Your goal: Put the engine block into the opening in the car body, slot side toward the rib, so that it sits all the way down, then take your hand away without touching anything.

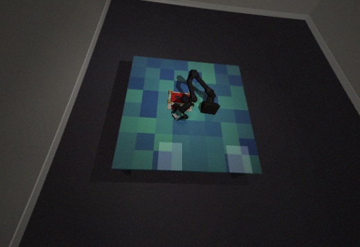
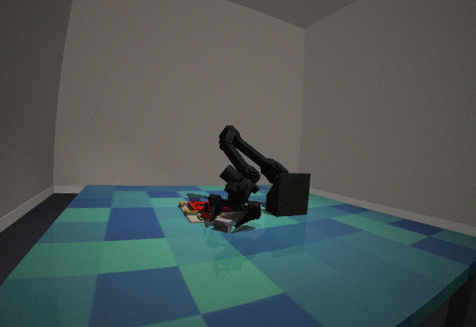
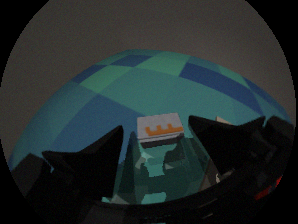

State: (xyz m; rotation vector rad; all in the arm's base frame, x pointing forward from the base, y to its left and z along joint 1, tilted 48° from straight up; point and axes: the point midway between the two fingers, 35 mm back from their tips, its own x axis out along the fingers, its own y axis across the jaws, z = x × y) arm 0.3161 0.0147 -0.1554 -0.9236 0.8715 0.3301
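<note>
The dark grey engine block is 10 mm behind my gripper tip, 10 mm to the right of it and 10 mm below it.
</note>
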